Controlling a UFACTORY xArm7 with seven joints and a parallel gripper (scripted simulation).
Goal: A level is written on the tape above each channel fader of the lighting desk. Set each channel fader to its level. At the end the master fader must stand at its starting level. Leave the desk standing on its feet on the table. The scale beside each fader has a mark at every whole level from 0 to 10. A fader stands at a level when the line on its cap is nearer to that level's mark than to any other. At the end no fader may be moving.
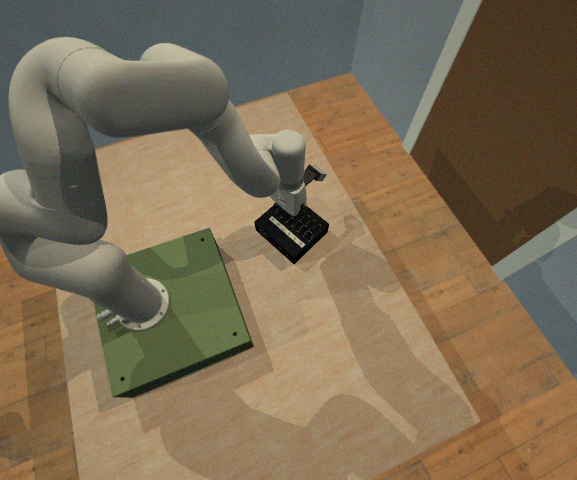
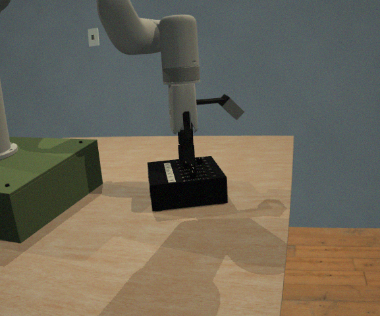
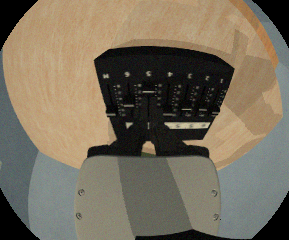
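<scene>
Right now my hand is 20 mm to the left of the fader cap and 10 mm above it. Round my hand: master fader: 40 mm to the left, 10 mm below, 10 mm behind.
</scene>
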